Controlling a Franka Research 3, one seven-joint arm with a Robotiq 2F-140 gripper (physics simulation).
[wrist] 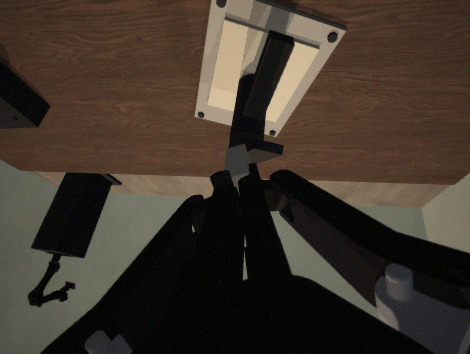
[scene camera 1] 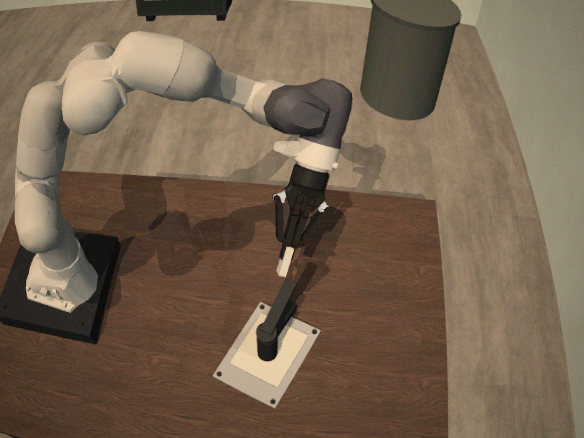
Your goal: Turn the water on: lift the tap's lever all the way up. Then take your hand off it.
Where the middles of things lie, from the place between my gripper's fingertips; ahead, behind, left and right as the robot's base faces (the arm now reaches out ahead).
Labels:
Right now my hand is 10 mm past the lever (scene camera 1: 267,331), 70 mm to the left of it and 60 mm above it. Round my hand: light plate (scene camera 1: 226,373): 30 mm behind, 100 mm to the right, 210 mm below.

